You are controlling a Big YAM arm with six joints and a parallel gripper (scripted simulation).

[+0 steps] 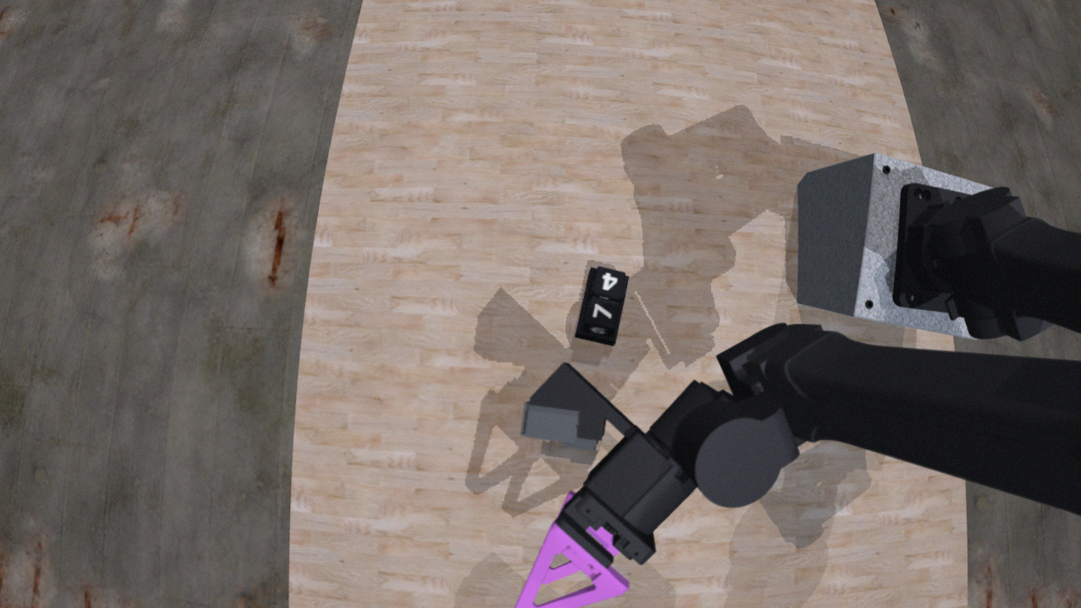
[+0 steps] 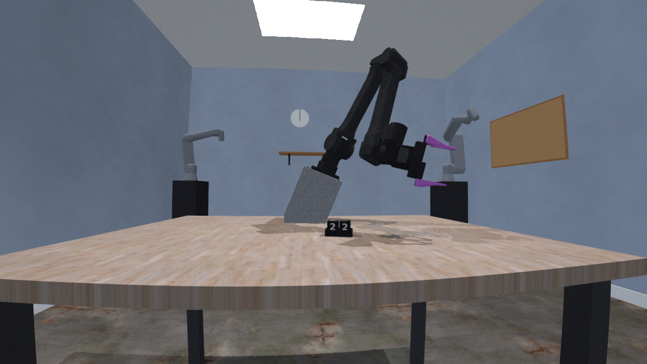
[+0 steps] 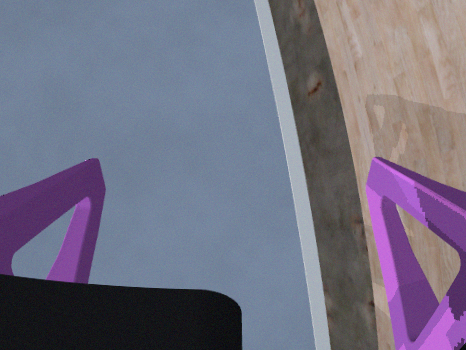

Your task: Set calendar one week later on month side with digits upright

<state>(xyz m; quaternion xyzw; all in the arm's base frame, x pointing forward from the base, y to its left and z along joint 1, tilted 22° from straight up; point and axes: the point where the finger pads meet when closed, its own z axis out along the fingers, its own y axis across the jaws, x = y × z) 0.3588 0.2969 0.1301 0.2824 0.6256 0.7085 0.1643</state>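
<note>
My hand is 27 cm to the left of the black cube, 16 cm above it and 5 cm past it. Round my hand: black tray 29 cm to the right, 18 cm below, 5 cm behind.
</note>
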